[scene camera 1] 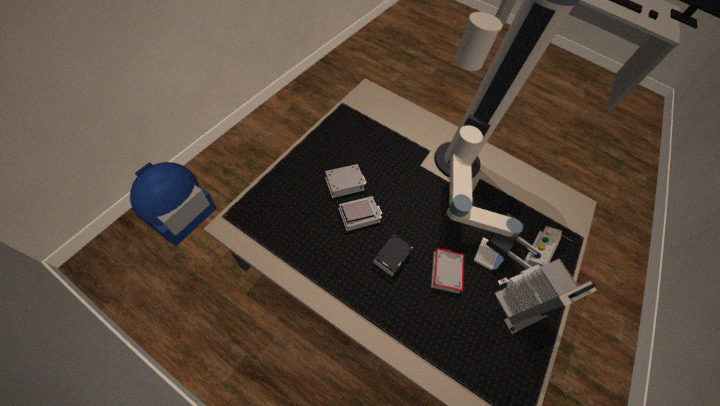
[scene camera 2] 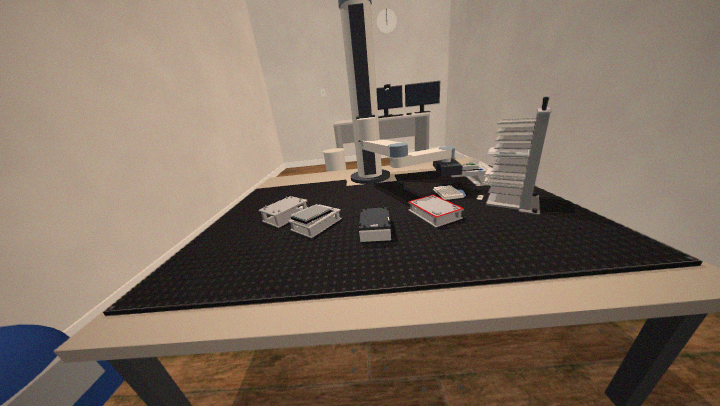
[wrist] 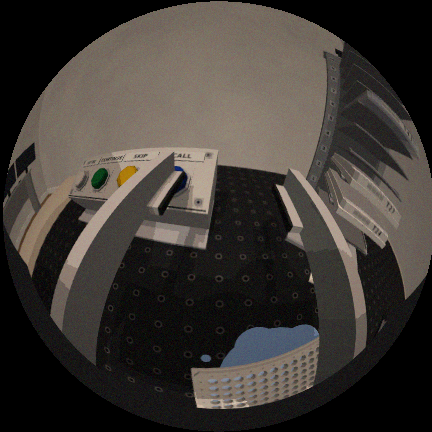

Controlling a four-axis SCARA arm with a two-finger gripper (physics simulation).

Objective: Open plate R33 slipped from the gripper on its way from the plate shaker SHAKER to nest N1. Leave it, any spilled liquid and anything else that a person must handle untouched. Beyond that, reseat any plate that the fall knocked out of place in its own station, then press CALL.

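Where they show: gripper, between the fingertips: (scene camera 1: 534,260) (scene camera 2: 482,169) (wrist: 230,168); arm's base, origin of its link: (scene camera 2: 370,177).
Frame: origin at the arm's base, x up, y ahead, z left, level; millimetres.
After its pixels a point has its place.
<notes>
My gripper (scene camera 1: 535,260) {y 375, x 97, z 505 mm} (wrist: 230,168) {y 375, x 97, z 505 mm} is shut to its narrow stance, with a gap and no object between its fingers. It is by the button panel (scene camera 1: 550,241) {y 228, x 85, z 549 mm} (wrist: 212,172) {y 363, x 81, z 529 mm}. In the wrist view the left finger partly covers the blue CALL button (wrist: 180,178) (scene camera 1: 537,255) {y 332, x 82, z 516 mm}; contact cannot be told. Open plate R33 (scene camera 1: 487,254) {y 427, x 26, z 336 mm} (scene camera 2: 447,192) {y 436, x 26, z 327 mm} (wrist: 255,387) lies on the mat, with blue liquid (scene camera 1: 498,261) {y 419, x 12, z 395 mm} (scene camera 2: 461,194) (wrist: 270,346) {y 415, x 14, z 389 mm} beside it. A plate with a pinkish top (scene camera 1: 358,210) {y 612, x 77, z -243 mm} (scene camera 2: 312,213) {y 630, x 77, z -239 mm} is on a pale station; I cannot tell whether it is level.
A tall rack (scene camera 1: 571,301) {y 627, x 349, z 557 mm} (scene camera 2: 537,161) {y 647, x 194, z 536 mm} (wrist: 327,115) {y 523, x 186, z 595 mm} with several shelves and labelled plates stands right of the panel. A red-rimmed station (scene camera 1: 448,270) {y 614, x 52, z 214 mm} (scene camera 2: 436,205) {y 613, x 53, z 220 mm}, a black-topped device (scene camera 1: 394,253) {y 689, x 68, z -11 mm} (scene camera 2: 374,217) {y 690, x 68, z -15 mm} and another pale station (scene camera 1: 345,179) {y 506, x 69, z -385 mm} (scene camera 2: 283,206) {y 515, x 69, z -385 mm} stand on the mat.
</notes>
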